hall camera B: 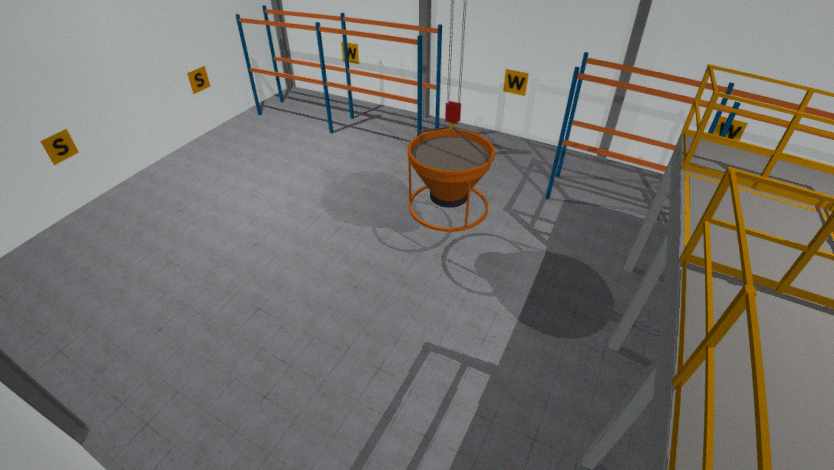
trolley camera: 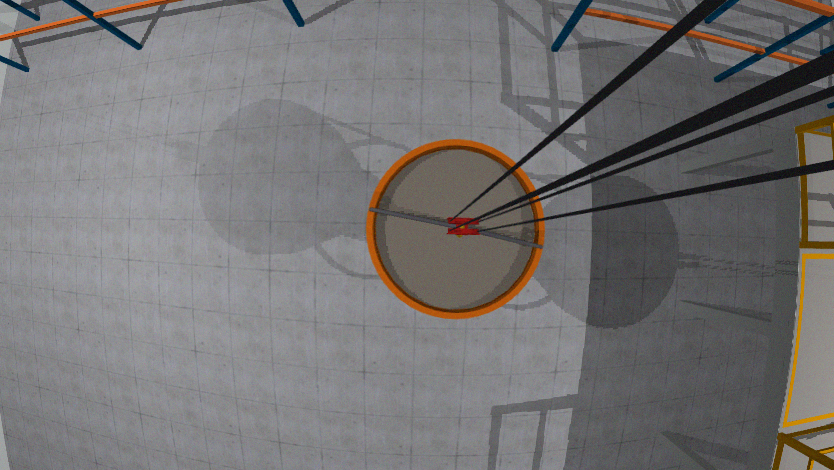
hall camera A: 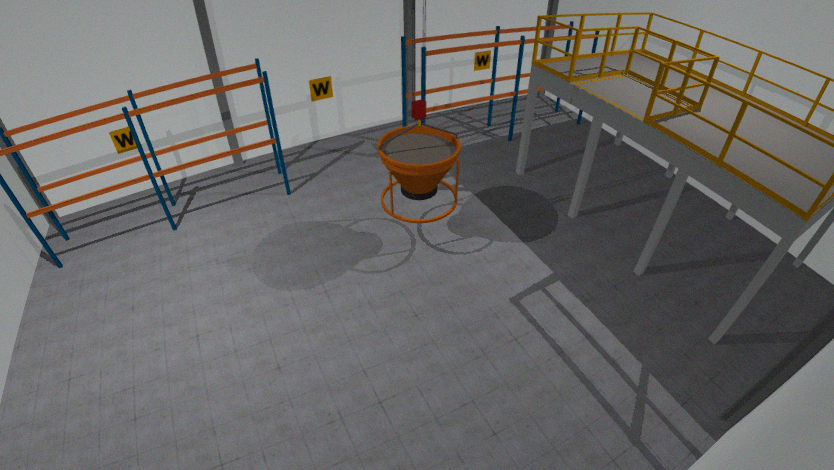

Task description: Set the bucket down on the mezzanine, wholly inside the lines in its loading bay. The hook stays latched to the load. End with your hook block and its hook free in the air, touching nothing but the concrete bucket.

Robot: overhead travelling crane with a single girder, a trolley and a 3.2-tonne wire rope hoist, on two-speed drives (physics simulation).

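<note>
The orange concrete bucket (hall camera A: pixel 418 175) (hall camera B: pixel 449 182) (trolley camera: pixel 455 274) hangs upright in the air, its foot ring apart from its shadows on the floor. My hook (hall camera A: pixel 418 123) (hall camera B: pixel 452 126) is under the red hook block (hall camera A: pixel 419 109) (hall camera B: pixel 452 112) (trolley camera: pixel 462 226) and holds the bucket by its bail; the latch is too small to see. The block is above the bucket's rim, near its centre in the trolley view. The mezzanine (hall camera A: pixel 618 113) (hall camera B: pixel 805 361) stands to the right, apart from the bucket. Yellow loading bay lines (trolley camera: pixel 817 255) show on its deck at the trolley view's right edge.
Yellow railings (hall camera A: pixel 734 134) (hall camera B: pixel 709 280) (trolley camera: pixel 803 192) stand along the mezzanine on both sides of the bay opening. Grey columns (hall camera A: pixel 659 221) carry it. Blue and orange racks (hall camera A: pixel 148 163) (hall camera B: pixel 322 75) stand along the W wall; another rack (hall camera A: pixel 493 75) (hall camera B: pixel 567 128) is nearer the mezzanine.
</note>
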